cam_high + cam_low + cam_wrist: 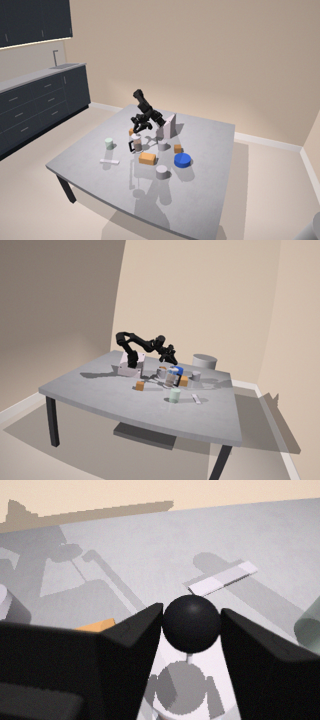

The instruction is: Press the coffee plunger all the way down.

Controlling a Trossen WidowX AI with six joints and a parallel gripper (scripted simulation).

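Now: gripper tip 100 mm above the coffee press and 10 mm to the left of it. Round my gripper tip: flat white strip: 190 mm below, 190 mm ahead, 140 mm to the right; pale green cup: 230 mm to the right, 150 mm below, 40 mm ahead; orange box: 170 mm below, 130 mm to the left, 70 mm ahead.
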